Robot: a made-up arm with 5 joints.
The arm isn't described. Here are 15 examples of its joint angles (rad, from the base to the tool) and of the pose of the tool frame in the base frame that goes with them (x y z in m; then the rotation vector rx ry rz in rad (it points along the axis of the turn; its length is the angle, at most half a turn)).
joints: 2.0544 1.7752 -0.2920 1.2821 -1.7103
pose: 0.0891 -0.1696 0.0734 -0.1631 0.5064 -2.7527
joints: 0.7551 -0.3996 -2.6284 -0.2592 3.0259
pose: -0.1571 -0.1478 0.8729 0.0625 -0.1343 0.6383
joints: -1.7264 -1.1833 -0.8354 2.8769 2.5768
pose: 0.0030 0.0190 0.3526 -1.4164 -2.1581 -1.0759
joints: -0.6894 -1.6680 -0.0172 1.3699 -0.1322
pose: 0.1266 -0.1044 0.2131 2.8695 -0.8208 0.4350
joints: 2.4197 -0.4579 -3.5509 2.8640 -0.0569
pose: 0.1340 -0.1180 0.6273 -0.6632 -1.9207 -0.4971
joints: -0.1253 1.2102 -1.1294 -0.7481 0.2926
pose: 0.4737 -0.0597 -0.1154 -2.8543 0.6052 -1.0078
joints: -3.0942 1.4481 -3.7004 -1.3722 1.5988
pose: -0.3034 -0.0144 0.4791 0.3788 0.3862 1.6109
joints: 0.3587 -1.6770 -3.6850 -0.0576 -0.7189
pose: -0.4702 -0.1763 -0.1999 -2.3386 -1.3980 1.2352
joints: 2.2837 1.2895 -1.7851 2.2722 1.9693
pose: -0.2079 0.2404 -0.0991 1.4100 0.2235 0.9266
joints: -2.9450 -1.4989 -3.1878 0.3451 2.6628
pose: 0.7148 0.1424 0.1422 1.5603 0.5479 2.3932
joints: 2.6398 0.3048 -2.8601 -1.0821 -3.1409
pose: -0.0695 0.0381 0.7788 0.6503 -0.1669 2.5699
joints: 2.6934 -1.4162 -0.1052 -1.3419 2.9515
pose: 0.0150 -0.0072 0.4863 -0.3632 0.0471 2.4828
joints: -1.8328 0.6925 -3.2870 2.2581 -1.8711
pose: -0.1170 -0.4362 0.5553 2.8149 0.0539 -0.1327
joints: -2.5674 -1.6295 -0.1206 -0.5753 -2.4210
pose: -0.0344 -0.0223 0.5084 0.9355 -0.0686 -1.7304
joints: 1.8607 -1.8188 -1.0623 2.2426 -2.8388
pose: 0.0264 -0.0886 0.4287 -1.9191 1.9440 0.7971
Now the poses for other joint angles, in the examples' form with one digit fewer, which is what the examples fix.
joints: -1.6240 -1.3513 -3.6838 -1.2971 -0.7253
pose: 0.021 0.399 0.000 2.789 -1.345 0.029
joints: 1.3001 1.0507 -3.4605 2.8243 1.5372
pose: 0.120 0.432 0.374 2.711 -0.323 -0.087
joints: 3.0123 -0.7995 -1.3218 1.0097 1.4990
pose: -0.231 0.030 0.655 -1.556 -1.469 0.841
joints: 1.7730 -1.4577 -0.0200 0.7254 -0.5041
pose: -0.044 0.213 0.276 -1.079 -2.339 -0.819
